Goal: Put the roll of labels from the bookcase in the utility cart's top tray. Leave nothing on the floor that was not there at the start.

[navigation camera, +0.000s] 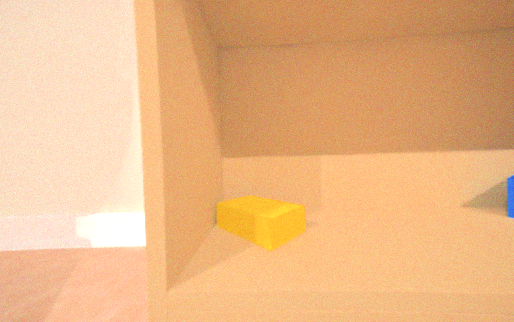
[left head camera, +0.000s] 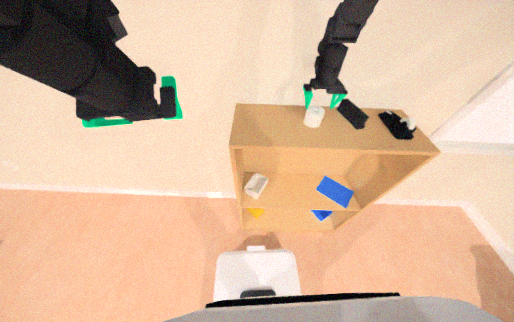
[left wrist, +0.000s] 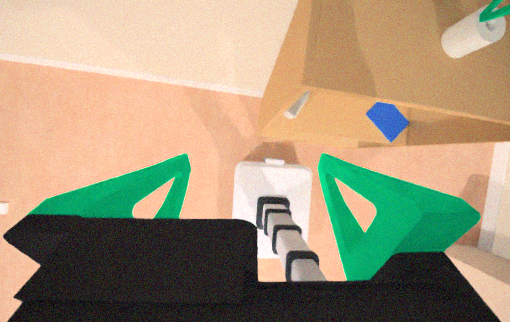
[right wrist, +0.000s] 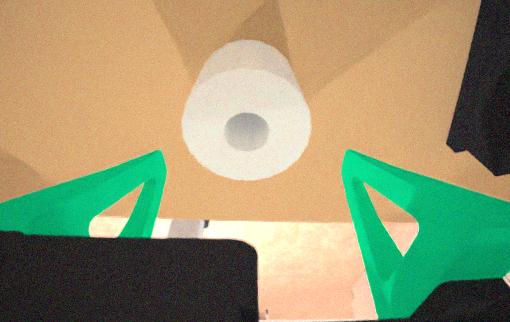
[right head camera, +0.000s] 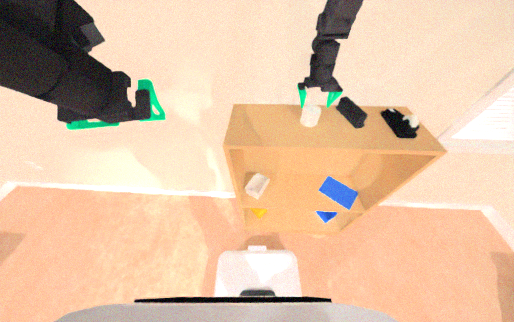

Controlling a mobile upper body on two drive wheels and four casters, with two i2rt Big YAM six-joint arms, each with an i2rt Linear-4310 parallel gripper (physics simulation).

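Frame: origin at the left arm's base, x ahead, y left, z up, level; metres.
Seen in the pictures: left gripper, between the fingertips: (left head camera: pixel 157 117) (left wrist: pixel 254 161) (right head camera: pixel 141 119); right gripper, between the fingertips: (left head camera: pixel 318 108) (left wrist: pixel 502 22) (right wrist: pixel 253 160) (right head camera: pixel 314 107).
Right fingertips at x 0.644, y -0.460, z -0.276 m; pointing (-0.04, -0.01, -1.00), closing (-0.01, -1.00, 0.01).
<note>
Pixels of each thing's top centre, then the offset from my right fingertips to it. "*": a spot on its surface instead.
- black box, centre of its top: (right head camera: pixel 354 105) (left head camera: pixel 355 107) 0.034 m ahead, 0.173 m right, 0.020 m down
- black object with white parts, centre of its top: (right head camera: pixel 408 110) (left head camera: pixel 405 112) 0.023 m back, 0.348 m right, 0.004 m down
- white box, a spot on its surface: (right head camera: pixel 257 185) (left head camera: pixel 256 185) * 0.018 m ahead, 0.227 m left, 0.606 m down
- yellow block, centre of its top: (navigation camera: pixel 257 204) (left head camera: pixel 254 207) (right head camera: pixel 257 207) 0.024 m ahead, 0.231 m left, 0.989 m down
The white roll of labels (left head camera: pixel 314 117) (right head camera: pixel 310 116) (left wrist: pixel 470 37) (right wrist: pixel 250 95) stands upright on the top of the wooden bookcase (left head camera: pixel 270 132) (right head camera: pixel 265 132) (left wrist: pixel 400 55) (right wrist: pixel 90 100) (navigation camera: pixel 152 175). My right gripper (left head camera: pixel 321 104) (right head camera: pixel 315 103) (right wrist: pixel 253 160) is open and empty. Its fingertips are close to the roll, and in the right wrist view the roll shows just beyond the gap between them. My left gripper (left wrist: pixel 254 161) is open and empty, off to the left of the bookcase, in the head views over the wall area. The utility cart does not show in these views.
A black box (left head camera: pixel 353 114) (right head camera: pixel 351 112) lies beside the roll; a black object with white parts (left head camera: pixel 397 125) (right head camera: pixel 400 123) lies farther right. The shelves hold a white box (left head camera: pixel 256 185) (right head camera: pixel 257 185), blue things (left head camera: pixel 335 191) (right head camera: pixel 338 192) and a yellow block (navigation camera: pixel 260 220). My white base (left head camera: pixel 256 270) stands before the bookcase.
</note>
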